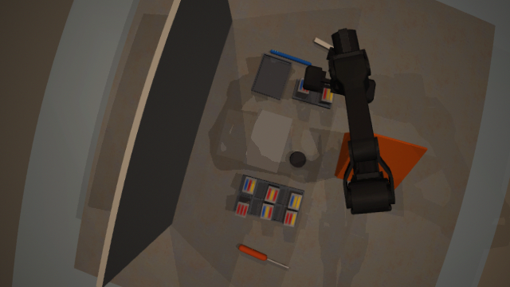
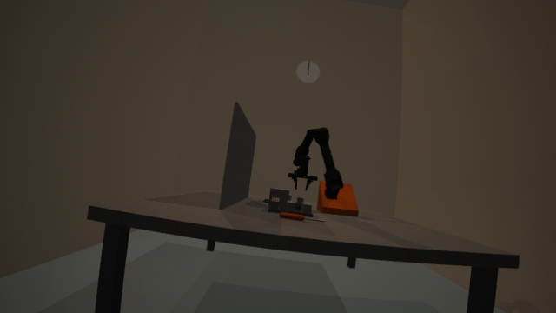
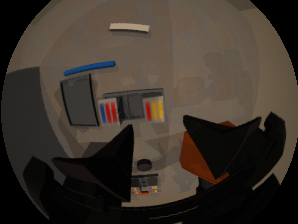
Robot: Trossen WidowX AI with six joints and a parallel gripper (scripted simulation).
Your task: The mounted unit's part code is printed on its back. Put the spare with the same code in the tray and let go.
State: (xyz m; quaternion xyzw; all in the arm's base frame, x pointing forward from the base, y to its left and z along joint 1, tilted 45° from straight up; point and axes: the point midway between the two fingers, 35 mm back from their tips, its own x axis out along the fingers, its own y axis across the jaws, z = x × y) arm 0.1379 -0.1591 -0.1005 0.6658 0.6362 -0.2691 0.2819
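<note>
The spare is 60 mm below my gripper tip. Round my gripper tip: grey tray 180 mm ahead, 100 mm below, 30 mm to the right; then blue pen 130 mm ahead, 100 mm to the right, 90 mm below; then tall dark panel 380 mm ahead, 160 mm to the left, 120 mm above.
</note>
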